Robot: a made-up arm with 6 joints. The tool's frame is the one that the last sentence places.
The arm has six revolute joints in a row. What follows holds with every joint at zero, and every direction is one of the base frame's.
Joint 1 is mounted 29.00 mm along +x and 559.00 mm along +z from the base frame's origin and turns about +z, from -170.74 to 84.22 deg.
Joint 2 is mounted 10.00 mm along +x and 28.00 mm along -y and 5.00 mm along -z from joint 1 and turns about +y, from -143.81 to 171.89 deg.
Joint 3 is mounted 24.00 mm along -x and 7.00 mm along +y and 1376.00 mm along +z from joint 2 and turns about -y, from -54.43 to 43.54 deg.
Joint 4 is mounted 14.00 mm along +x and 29.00 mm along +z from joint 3 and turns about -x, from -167.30 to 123.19 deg.
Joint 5 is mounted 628.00 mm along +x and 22.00 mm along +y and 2.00 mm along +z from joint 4 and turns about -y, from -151.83 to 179.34 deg.
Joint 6 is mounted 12.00 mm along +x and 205.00 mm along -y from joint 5 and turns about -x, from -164.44 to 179.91 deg.
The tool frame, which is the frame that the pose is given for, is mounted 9.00 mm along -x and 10.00 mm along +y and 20.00 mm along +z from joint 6; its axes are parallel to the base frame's.
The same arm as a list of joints. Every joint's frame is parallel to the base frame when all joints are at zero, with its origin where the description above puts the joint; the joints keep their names.
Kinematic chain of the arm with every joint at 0, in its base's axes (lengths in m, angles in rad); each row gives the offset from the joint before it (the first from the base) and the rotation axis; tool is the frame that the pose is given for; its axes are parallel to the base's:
joint 1: xyz 0.029 0 0.559 axis +z
joint 2: xyz 0.01 -0.028 -0.005 axis +y
joint 3: xyz -0.024 0.007 1.376 axis -y
joint 4: xyz 0.014 0 0.029 axis -x
joint 5: xyz 0.628 0.022 0.002 axis -y
joint 6: xyz 0.012 -0.205 0 axis -x
tool: xyz -0.009 0.01 0.02
Joint limits (rad, base to tool): -2.98..1.4699 -2.51..3 -0.95..0.7599 -2.9199..2.1501 -2.6499..3.1301 -2.87..3.14

